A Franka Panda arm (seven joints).
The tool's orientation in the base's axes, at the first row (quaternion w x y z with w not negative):
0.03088, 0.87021, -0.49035, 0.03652
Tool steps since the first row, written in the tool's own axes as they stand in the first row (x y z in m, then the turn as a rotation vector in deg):
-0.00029, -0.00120, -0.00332, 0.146, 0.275, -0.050
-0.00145, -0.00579, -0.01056, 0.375, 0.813, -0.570
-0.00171, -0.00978, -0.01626, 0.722, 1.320, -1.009
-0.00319, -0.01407, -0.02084, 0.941, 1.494, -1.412
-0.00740, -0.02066, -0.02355, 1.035, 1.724, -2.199
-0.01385, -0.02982, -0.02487, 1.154, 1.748, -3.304
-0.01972, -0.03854, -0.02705, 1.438, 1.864, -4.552
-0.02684, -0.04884, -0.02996, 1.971, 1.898, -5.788
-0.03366, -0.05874, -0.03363, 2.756, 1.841, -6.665
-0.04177, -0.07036, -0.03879, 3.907, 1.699, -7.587
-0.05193, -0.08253, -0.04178, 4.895, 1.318, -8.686
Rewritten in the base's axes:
0.00077, 0.00116, 0.00326, -0.162, -0.262, 0.068
0.00385, 0.00517, 0.01027, -0.521, -0.689, 0.617
0.00694, 0.00797, 0.01585, -0.790, -1.207, 1.096
0.00970, 0.01186, 0.02019, -0.839, -1.447, 1.521
0.01307, 0.01909, 0.02238, -1.014, -1.576, 2.317
0.01754, 0.02944, 0.02292, -1.010, -1.590, 3.429
0.02189, 0.03914, 0.02438, -1.004, -1.780, 4.700
0.02693, 0.05079, 0.02643, -0.799, -2.141, 5.981
0.03176, 0.06204, 0.02926, -0.374, -2.701, 6.926
0.03734, 0.07542, 0.03343, 0.311, -3.525, 7.949
0.04241, 0.09063, 0.03524, 1.111, -4.070, 9.129

